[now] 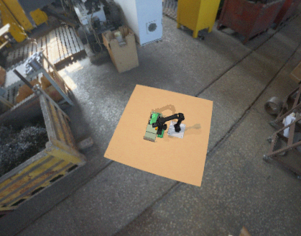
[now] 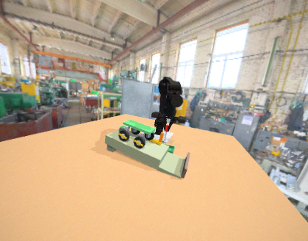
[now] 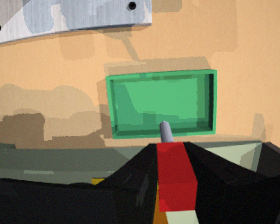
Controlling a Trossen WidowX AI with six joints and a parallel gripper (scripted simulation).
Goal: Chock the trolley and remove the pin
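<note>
The green tray lies 12 cm below my gripper tip. Also, from my gripper tip: yellow chock: 7 cm ahead, 3 cm to the right, 3 cm below; trolley: 13 cm ahead, 12 cm to the right; stop pin: right at my gripper tip.
</note>
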